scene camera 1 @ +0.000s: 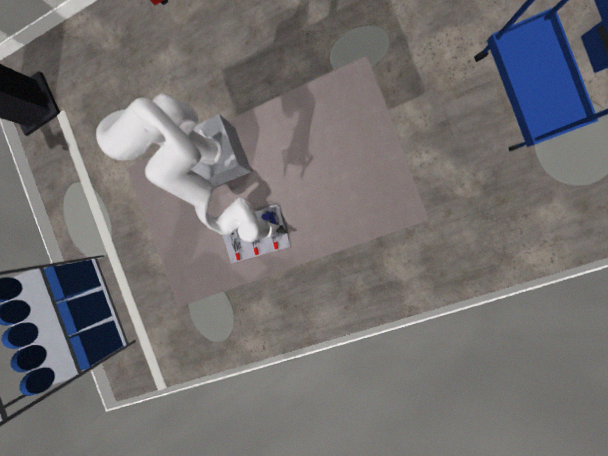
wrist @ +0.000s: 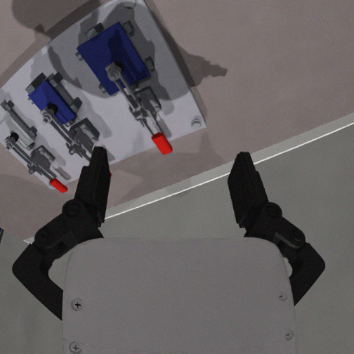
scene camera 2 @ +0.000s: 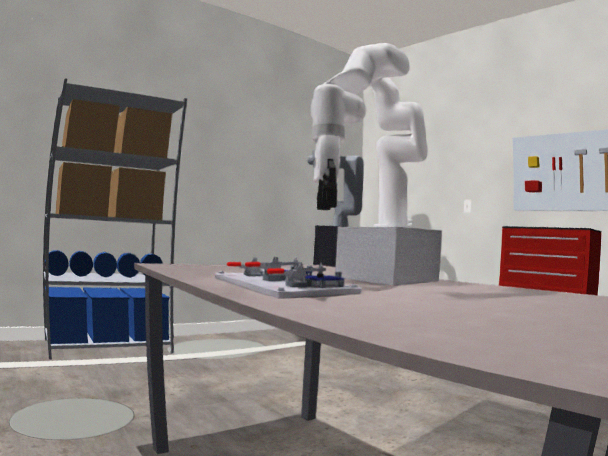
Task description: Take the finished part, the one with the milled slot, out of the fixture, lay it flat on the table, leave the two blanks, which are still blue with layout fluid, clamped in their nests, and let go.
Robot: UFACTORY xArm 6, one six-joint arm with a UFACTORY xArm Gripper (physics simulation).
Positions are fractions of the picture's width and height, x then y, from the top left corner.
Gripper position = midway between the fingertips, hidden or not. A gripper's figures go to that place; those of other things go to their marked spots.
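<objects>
I see my gripper (wrist: 0.48,0.46), and it is 0.15 m from the lens. There is a blue blank (wrist: 0.13,0.26) too, and the blank is 0.33 m from the lens.
</objects>
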